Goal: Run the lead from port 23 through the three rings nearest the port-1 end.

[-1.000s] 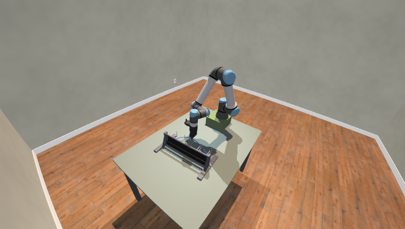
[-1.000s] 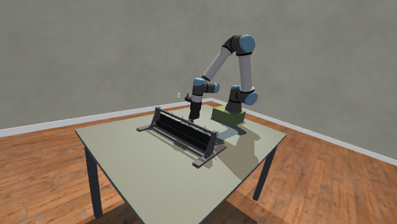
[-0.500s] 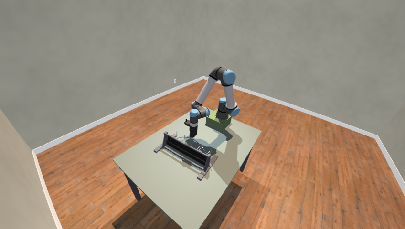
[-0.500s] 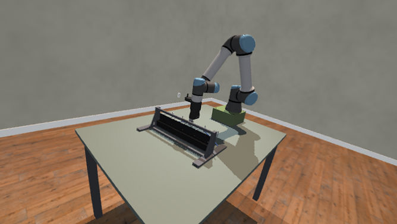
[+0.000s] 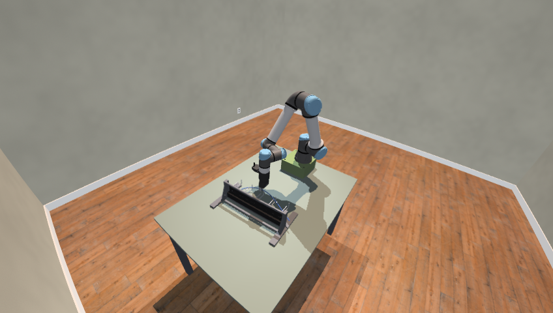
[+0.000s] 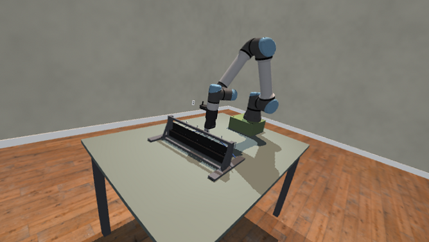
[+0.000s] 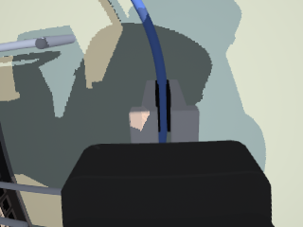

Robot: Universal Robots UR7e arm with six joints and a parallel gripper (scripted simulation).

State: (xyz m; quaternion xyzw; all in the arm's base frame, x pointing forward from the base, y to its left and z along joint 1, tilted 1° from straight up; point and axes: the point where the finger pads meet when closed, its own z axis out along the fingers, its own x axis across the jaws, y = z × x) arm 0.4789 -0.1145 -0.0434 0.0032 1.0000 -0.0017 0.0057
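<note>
Now: the rack 17 cm ahead of my hand, 6 cm to the left of it and 2 cm above it.
</note>
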